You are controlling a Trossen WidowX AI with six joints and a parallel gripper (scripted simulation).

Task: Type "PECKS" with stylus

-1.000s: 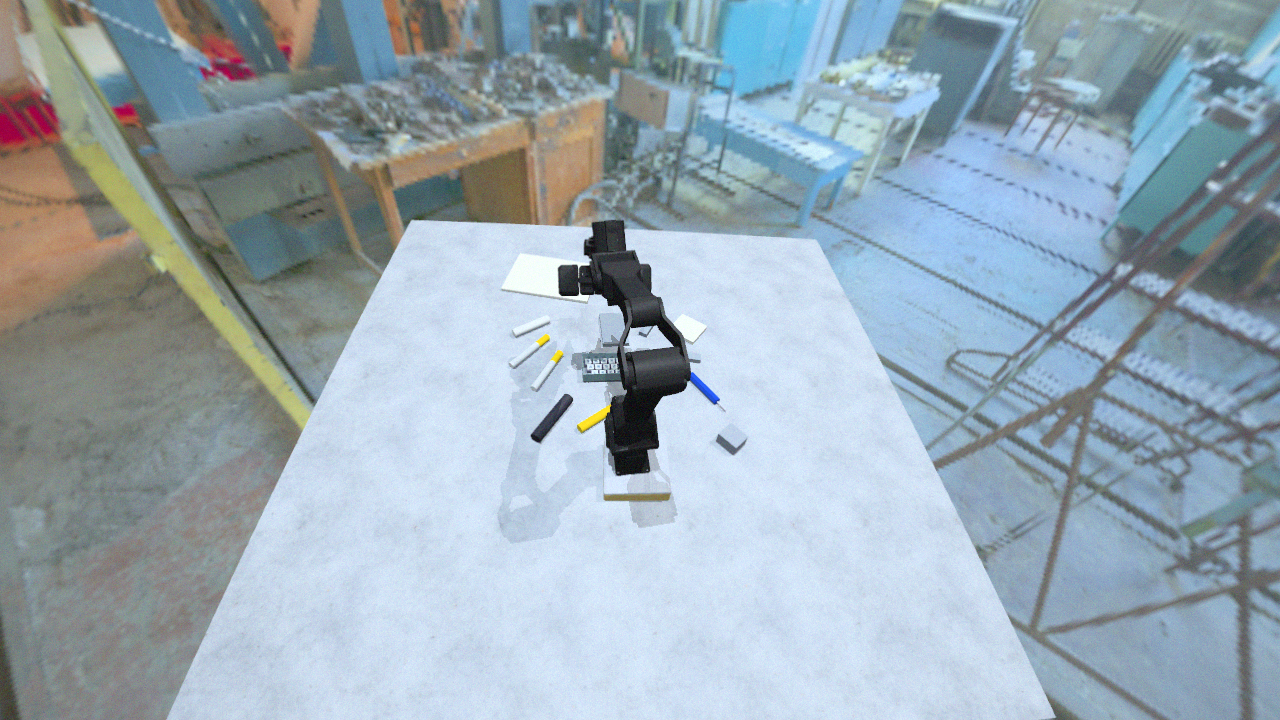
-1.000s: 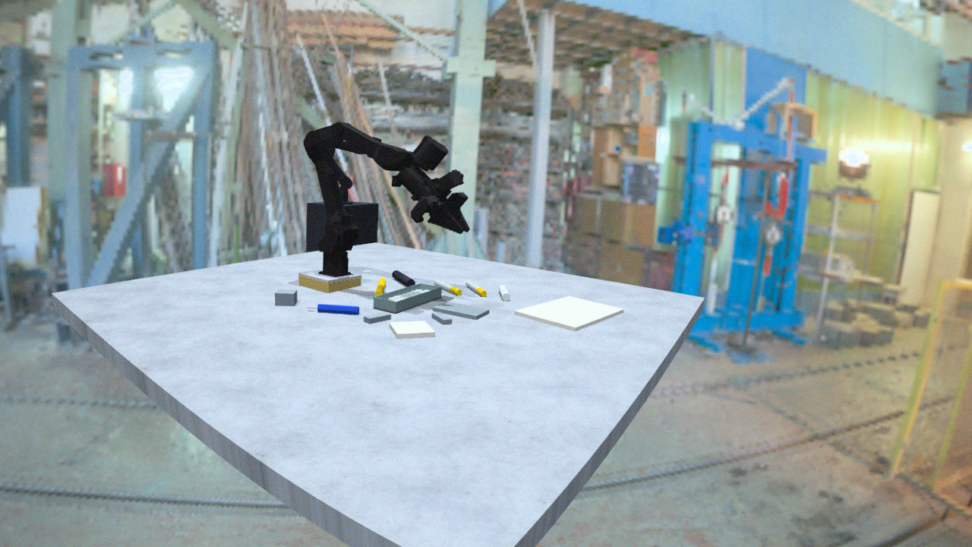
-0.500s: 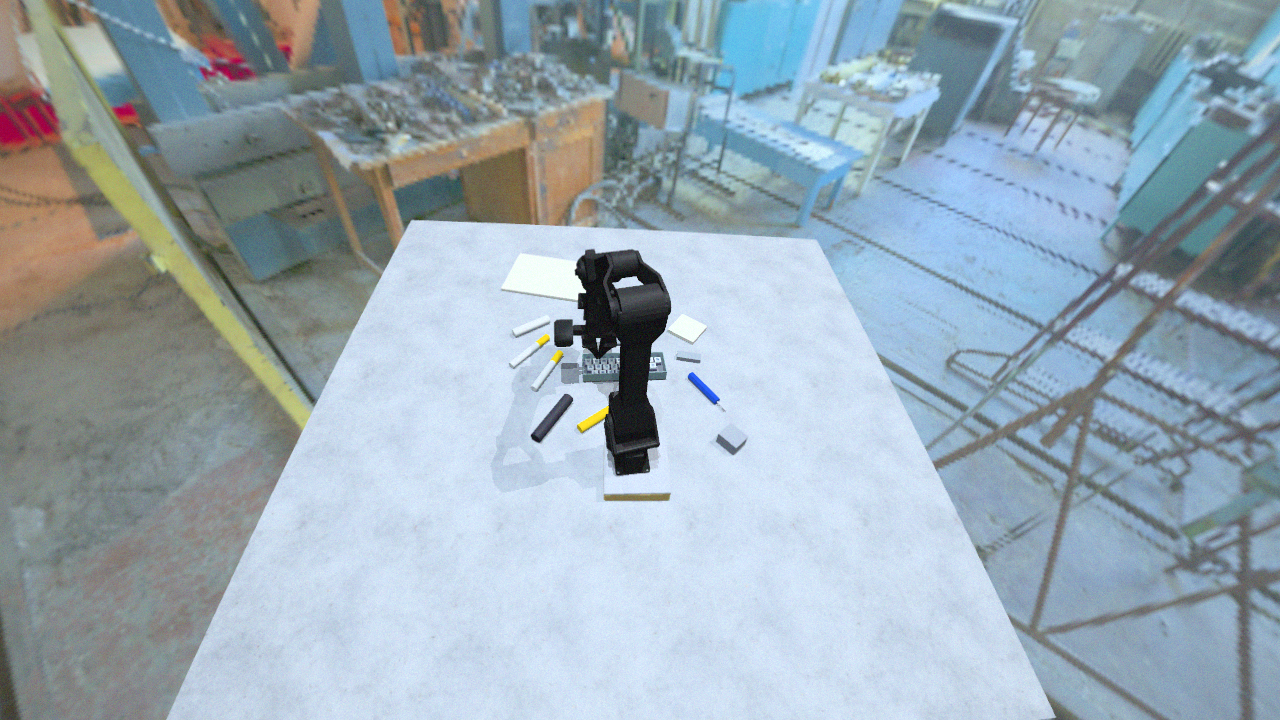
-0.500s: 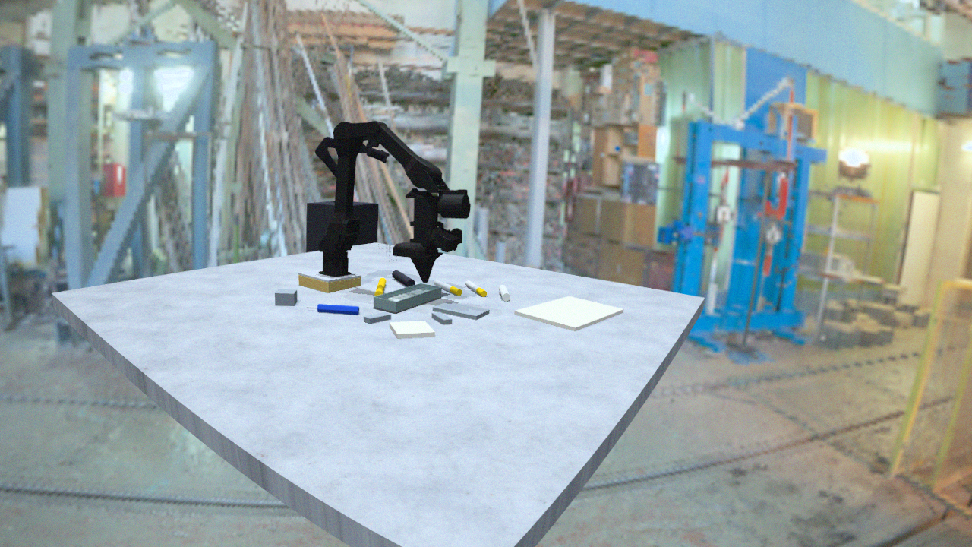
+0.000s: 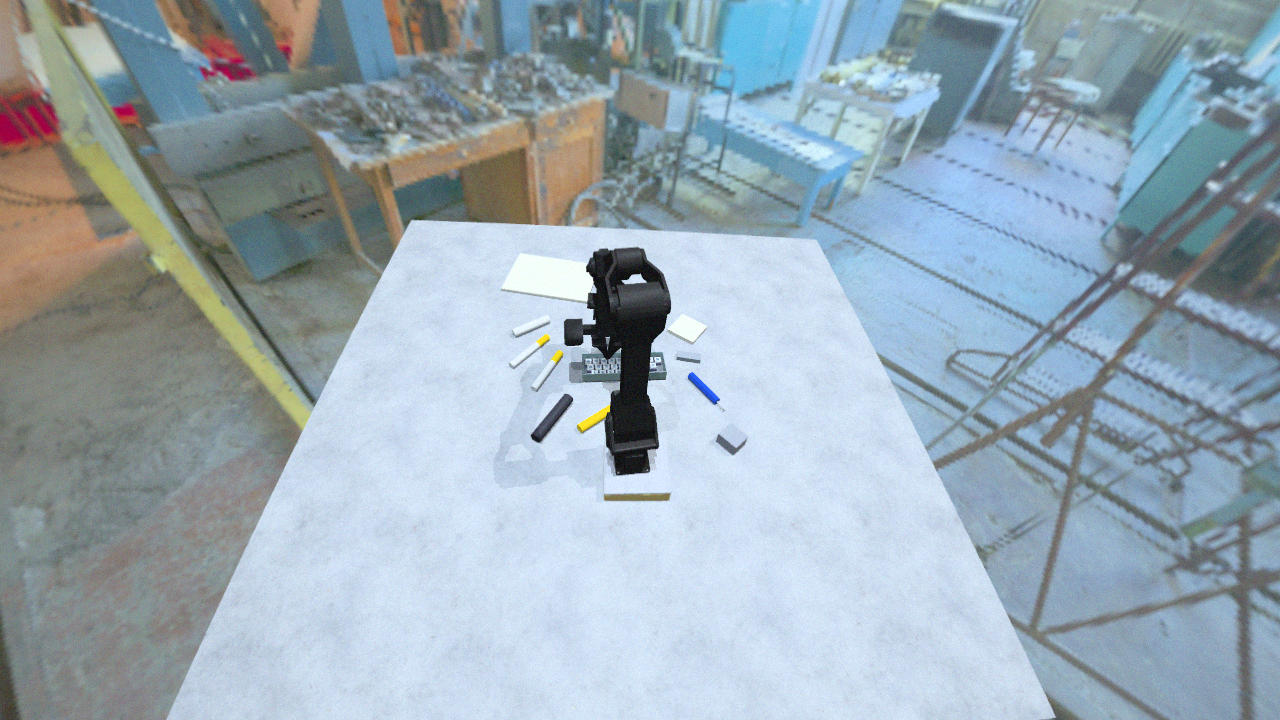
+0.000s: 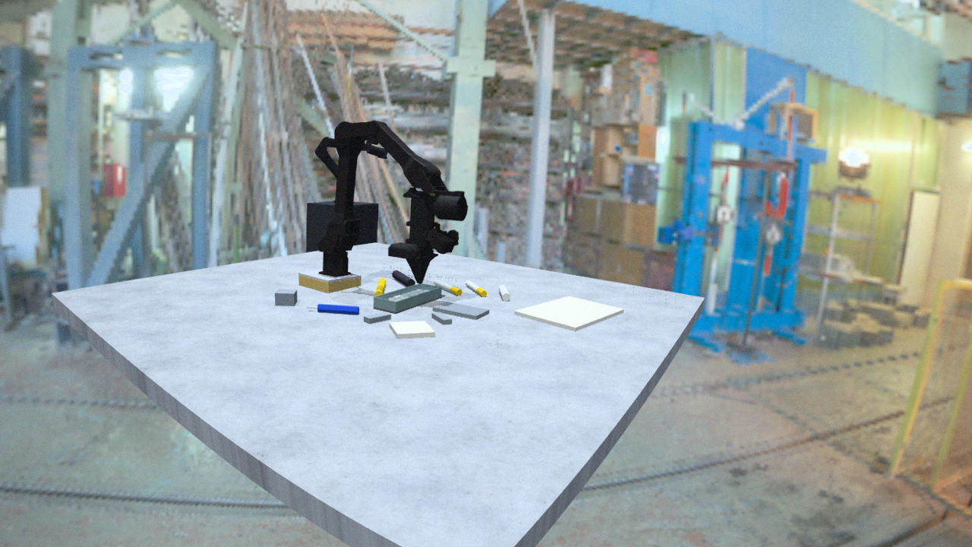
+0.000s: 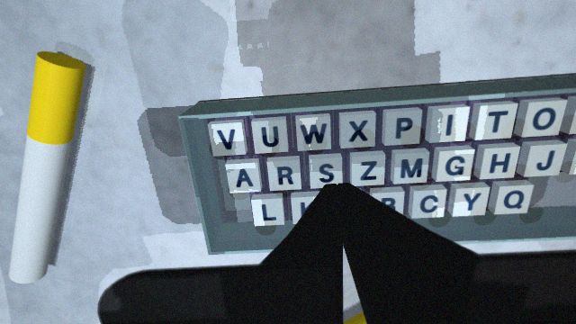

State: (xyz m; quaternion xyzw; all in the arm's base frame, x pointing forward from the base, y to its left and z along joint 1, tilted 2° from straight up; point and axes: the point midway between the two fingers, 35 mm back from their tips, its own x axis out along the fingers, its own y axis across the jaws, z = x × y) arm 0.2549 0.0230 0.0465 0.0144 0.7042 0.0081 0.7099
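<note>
My gripper tip is 10 cm past the blue stylus, 23 cm to the left of it and 3 cm above it. The rest, counted from my gripper tip: grey slab (13 cm ahead, 3 cm to the right, 4 cm below); then yellow marker (12 cm behind, 1 cm to the left, 3 cm below); then black cylinder (13 cm behind, 12 cm to the left, 3 cm below).
</note>
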